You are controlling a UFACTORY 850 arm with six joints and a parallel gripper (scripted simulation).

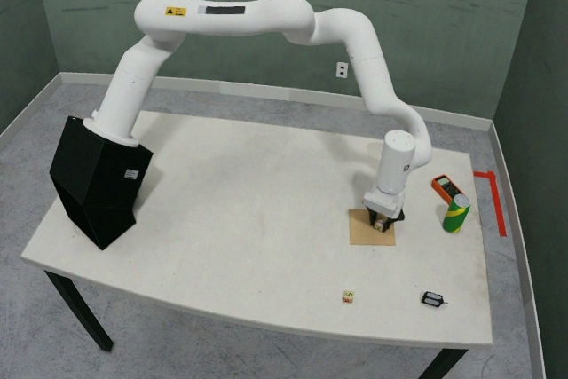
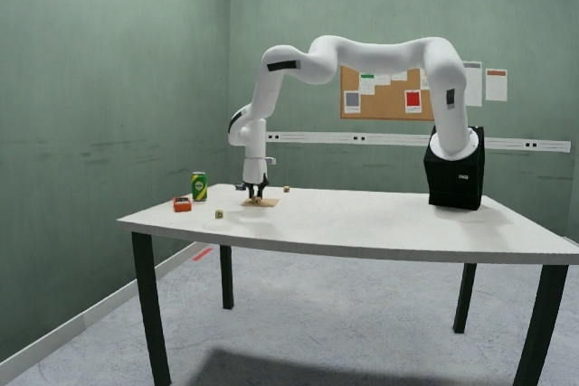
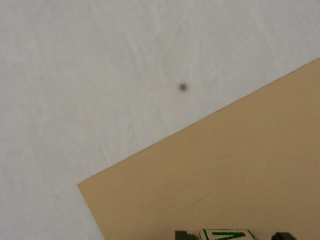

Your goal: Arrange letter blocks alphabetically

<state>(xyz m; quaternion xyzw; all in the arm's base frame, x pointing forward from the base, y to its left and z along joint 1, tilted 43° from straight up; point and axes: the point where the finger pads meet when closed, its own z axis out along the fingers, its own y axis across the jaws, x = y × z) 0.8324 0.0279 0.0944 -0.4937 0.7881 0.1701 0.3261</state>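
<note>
The tan mat is 3 cm below my hand and 2 cm behind it. Also, from my hand: yellow can 24 cm ahead, 6 cm to the left, 3 cm above; then orange multimeter 23 cm ahead, 20 cm to the left, 2 cm below; then small black object 24 cm to the right, 19 cm ahead, 2 cm below.
</note>
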